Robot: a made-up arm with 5 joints.
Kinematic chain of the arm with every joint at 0, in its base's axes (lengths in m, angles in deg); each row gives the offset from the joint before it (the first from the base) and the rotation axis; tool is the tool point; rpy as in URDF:
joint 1: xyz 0.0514 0 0.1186 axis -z
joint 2: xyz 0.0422 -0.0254 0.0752 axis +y
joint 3: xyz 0.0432 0 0.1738 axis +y
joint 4: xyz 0.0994 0 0.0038 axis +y
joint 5: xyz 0.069 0.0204 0 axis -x
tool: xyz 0 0 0 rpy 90 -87.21 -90
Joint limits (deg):
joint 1: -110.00..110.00
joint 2: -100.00..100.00
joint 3: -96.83..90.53
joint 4: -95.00..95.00
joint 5: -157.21..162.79
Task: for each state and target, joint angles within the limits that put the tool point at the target. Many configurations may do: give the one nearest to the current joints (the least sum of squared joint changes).
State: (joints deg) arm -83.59 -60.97 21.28 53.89 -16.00
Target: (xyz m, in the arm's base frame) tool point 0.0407 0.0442 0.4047
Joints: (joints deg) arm -109.92 -58.76 8.31 46.50 -16.00
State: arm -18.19 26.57 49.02 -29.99 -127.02
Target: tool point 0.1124 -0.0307 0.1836
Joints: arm 22.52 38.56 90.53 15.86 -127.02
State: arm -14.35 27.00 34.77 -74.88 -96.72
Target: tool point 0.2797 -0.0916 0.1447
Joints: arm 20.70 47.23 51.69 -66.85 -96.72
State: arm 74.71 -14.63 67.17 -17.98 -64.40
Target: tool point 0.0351 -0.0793 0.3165
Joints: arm 98.07 -59.35 70.56 -21.68 -64.40
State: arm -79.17 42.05 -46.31 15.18 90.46
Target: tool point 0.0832 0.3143 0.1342
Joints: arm -85.13 55.50 -17.44 30.39 90.46
